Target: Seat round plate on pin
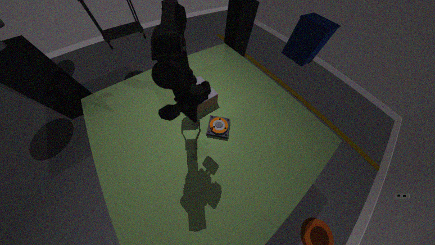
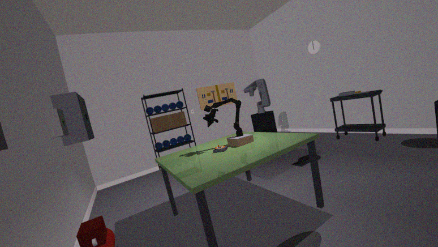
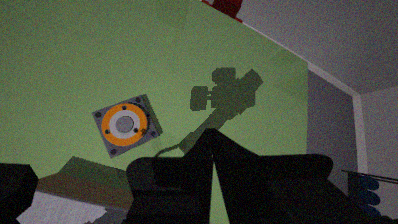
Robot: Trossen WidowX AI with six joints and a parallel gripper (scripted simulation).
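Now: the round plate 22 cm below my gripper tip, 12 cm to the left of it and 3 cm behind it. The rest, counted from my gripper tip: square grey base 23 cm below, 14 cm to the left, 3 cm behind.
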